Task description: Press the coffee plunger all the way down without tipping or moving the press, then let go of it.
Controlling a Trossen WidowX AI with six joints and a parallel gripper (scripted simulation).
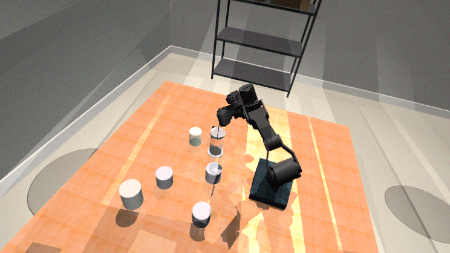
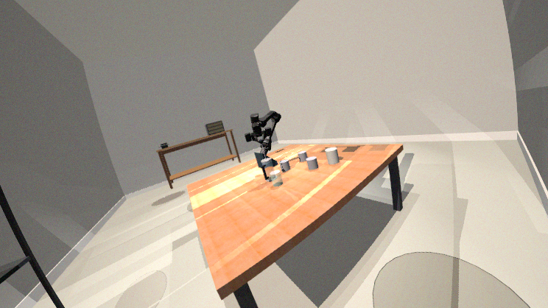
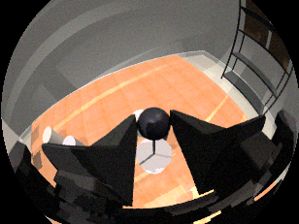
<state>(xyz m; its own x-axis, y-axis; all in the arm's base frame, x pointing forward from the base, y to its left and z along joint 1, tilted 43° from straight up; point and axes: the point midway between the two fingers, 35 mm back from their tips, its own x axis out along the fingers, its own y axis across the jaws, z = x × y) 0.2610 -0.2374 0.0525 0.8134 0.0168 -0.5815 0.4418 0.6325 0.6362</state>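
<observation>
Right now my gripper tip is 140 mm above the coffee press and 10 mm to the left of it.
</observation>
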